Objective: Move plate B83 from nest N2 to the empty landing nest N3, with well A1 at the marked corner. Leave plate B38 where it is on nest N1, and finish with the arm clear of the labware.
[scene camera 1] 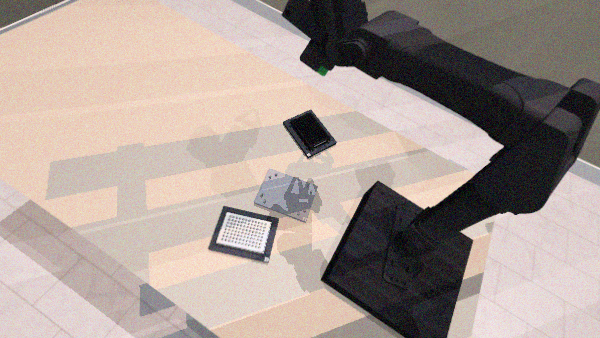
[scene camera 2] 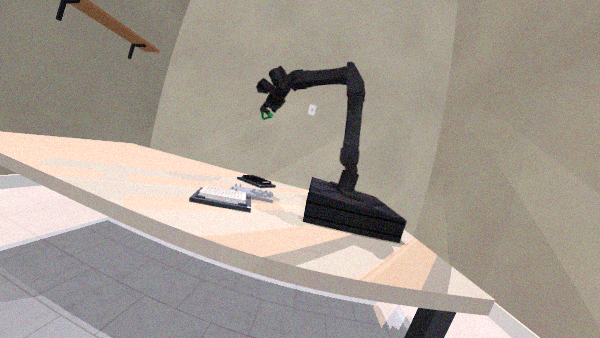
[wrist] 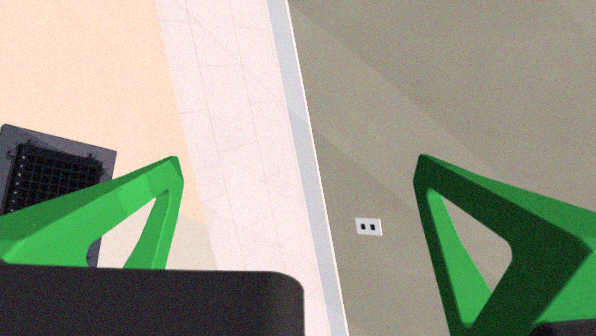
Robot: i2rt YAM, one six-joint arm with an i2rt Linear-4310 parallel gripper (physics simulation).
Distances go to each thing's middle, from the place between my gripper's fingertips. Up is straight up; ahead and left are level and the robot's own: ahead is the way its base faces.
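Taking the white multi-well plate (scene camera 1: 238, 231) as the reference, I find my hand 3 cm short of it and 42 cm to the right of it, and 34 cm above it.
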